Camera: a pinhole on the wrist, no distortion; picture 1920 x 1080 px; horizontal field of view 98.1 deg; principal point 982.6 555.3 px. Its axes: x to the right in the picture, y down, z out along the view. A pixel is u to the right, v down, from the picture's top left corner.
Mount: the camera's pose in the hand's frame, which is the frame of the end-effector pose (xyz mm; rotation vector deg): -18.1 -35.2 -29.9 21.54 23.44 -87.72
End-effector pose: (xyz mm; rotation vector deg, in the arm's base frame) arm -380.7 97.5 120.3 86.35 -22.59 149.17
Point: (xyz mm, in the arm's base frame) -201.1 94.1 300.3
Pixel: 649 815
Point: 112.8 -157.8 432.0
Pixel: 312 615
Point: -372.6 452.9 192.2
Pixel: outside the picture
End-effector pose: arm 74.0 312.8 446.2 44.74 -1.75 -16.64
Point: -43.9 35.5 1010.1
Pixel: 81 417
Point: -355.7 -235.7 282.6
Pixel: 1450 195
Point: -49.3 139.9 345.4
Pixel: 1548 313
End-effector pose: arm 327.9 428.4 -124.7 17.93 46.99 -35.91
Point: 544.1 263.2 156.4
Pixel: 390 493
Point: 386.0 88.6 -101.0
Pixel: 1118 979
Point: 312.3 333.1 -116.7
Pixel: 1055 933
